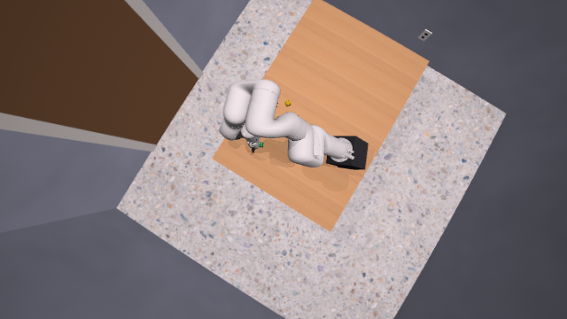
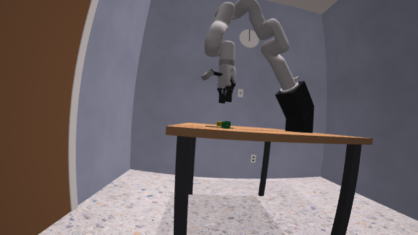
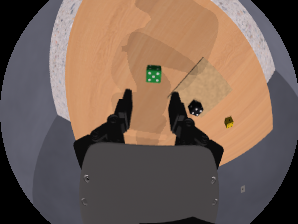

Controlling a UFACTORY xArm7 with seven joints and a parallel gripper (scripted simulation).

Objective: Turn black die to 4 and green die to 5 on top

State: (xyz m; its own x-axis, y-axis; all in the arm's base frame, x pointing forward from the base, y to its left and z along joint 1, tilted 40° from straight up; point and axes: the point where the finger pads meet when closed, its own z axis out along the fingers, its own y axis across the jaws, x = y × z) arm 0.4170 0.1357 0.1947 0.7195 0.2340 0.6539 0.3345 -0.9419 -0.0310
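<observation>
My gripper is now 1 cm past the green die and 12 cm above it. Also, from my hand: yellow die (2 cm behind, 33 cm to the right, 12 cm below); black die (4 cm behind, 15 cm to the right, 12 cm below); tan mat (14 cm to the right, 13 cm below).
</observation>
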